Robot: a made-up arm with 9 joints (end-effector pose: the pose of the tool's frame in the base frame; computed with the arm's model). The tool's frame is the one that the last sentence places.
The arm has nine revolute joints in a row. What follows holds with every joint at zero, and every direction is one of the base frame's.
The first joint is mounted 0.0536 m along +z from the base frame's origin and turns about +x.
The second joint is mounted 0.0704 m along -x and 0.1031 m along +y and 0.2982 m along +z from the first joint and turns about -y.
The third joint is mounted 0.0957 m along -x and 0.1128 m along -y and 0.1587 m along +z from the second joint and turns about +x.
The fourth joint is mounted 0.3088 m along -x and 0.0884 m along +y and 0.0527 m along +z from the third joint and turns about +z.
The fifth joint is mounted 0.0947 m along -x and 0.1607 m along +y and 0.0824 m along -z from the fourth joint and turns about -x.
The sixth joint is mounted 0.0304 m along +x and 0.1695 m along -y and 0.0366 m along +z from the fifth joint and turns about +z.
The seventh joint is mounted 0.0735 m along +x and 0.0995 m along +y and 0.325 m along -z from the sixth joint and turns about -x.
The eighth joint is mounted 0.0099 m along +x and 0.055 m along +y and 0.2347 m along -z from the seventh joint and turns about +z.
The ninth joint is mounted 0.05 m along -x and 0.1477 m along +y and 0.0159 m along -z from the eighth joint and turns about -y.
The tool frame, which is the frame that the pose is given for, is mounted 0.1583 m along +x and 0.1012 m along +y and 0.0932 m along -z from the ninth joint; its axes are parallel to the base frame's.
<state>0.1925 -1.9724 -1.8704 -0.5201 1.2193 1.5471 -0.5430 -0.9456 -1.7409</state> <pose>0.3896 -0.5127 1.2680 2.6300 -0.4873 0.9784</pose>
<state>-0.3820 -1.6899 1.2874 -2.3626 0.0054 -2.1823 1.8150 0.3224 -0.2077</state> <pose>0.2137 0.6575 0.1232 -0.6429 0.2607 0.5339</pose>
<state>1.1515 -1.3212 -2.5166 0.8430 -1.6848 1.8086 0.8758 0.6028 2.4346</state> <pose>-0.1478 -1.4536 0.1257 -3.0208 -0.2748 0.1956</pose>
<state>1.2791 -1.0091 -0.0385 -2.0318 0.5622 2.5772 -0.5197 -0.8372 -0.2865</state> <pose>-0.4982 -0.4224 0.9824 1.1068 2.2600 0.8249</pose>
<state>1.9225 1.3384 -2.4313 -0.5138 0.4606 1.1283 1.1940 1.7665 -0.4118</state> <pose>-0.7751 0.0691 0.1499 0.1013 2.4805 1.6449</pose>
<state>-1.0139 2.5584 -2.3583 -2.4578 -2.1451 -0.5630 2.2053 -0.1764 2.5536</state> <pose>-0.4689 0.1583 -0.1521 -0.1969 -0.4046 1.3538</pose>
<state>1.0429 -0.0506 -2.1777 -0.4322 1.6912 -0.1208 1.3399 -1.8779 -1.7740</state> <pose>-0.3421 -0.0974 0.7583 -1.6670 -2.0001 -0.7534</pose>
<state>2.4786 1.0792 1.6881 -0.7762 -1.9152 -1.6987 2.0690 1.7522 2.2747</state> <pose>-0.5580 -0.2068 -0.2957 -0.1576 -0.0376 -0.4414</pose>
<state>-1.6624 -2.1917 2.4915 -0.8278 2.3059 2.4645 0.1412 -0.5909 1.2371</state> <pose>0.4252 0.9178 0.5735 0.7978 -0.4049 -0.8647</pose>
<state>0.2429 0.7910 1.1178 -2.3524 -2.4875 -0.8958 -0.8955 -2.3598 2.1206</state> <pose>0.0800 -0.3135 0.0310 -2.4082 -1.8431 0.0742</pose>
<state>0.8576 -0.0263 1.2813 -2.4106 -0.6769 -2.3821 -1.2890 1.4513 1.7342</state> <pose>-0.5309 -0.0114 0.4096 -1.5785 0.6216 -0.1858</pose>
